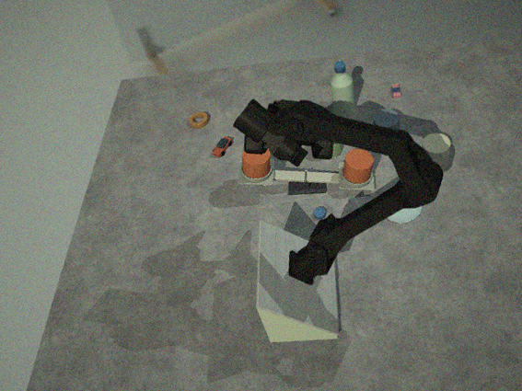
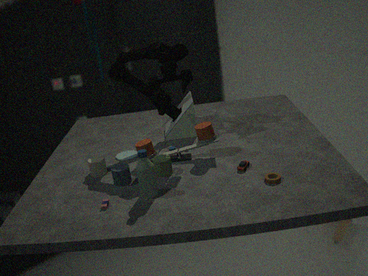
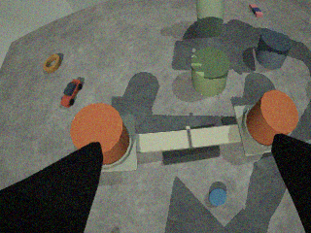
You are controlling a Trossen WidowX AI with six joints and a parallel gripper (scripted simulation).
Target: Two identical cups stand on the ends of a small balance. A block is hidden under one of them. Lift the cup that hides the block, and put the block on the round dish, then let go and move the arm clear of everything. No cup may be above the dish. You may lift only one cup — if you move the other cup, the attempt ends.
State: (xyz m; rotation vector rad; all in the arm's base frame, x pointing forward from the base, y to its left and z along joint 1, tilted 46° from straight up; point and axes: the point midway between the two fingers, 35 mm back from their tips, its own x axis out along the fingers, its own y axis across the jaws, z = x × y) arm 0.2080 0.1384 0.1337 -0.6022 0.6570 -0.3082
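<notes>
Right now the grey block is 70 mm ahead of my gripper tip, 140 mm to the right of it and 210 mm below it. Round my gripper tip: small balance 80 mm ahead, 220 mm below; green cup 210 mm ahead, 70 mm to the right, 220 mm below; blue cap 30 mm behind, 40 mm to the right, 250 mm below.
</notes>
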